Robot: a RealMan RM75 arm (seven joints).
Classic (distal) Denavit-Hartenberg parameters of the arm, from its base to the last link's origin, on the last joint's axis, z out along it. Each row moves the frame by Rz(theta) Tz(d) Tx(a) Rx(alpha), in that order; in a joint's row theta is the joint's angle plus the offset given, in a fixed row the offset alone. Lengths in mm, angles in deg.
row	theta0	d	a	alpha
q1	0	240.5	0	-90
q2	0	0	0	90
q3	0	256	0	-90
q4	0	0	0	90
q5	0	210	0	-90
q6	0	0	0	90
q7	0	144	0	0
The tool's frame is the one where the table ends.
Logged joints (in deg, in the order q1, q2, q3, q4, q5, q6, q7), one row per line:
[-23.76 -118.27 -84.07 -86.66 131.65 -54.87 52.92]
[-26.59 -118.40 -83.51 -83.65 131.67 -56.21 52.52]
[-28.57 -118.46 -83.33 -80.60 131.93 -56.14 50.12]
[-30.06 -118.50 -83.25 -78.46 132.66 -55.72 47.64]
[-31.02 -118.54 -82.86 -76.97 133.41 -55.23 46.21]
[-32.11 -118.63 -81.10 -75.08 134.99 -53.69 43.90]
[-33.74 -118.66 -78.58 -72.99 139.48 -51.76 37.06]
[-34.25 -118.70 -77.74 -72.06 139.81 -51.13 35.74]
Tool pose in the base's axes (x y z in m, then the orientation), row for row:
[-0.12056 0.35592 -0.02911 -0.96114 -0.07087 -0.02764 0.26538]
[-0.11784 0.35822 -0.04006 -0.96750 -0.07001 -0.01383 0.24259]
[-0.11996 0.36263 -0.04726 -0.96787 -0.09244 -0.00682 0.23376]
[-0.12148 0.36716 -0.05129 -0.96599 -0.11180 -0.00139 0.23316]
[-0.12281 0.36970 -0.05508 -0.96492 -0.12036 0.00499 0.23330]
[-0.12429 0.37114 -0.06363 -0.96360 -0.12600 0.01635 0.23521]
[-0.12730 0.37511 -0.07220 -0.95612 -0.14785 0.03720 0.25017]
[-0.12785 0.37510 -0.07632 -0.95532 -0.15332 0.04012 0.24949]
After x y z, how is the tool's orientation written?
As a quaternion, x y z w.
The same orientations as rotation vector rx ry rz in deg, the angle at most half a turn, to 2 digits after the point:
[-148.76 -10.97 -4.28]
[-151.51 -10.96 -2.17]
[-152.27 -14.54 -1.07]
[-152.02 -17.59 -0.22]
[-151.84 -18.94 0.79]
[-151.48 -19.81 2.57]
[-149.14 -23.06 5.80]
[-149.07 -23.92 6.26]

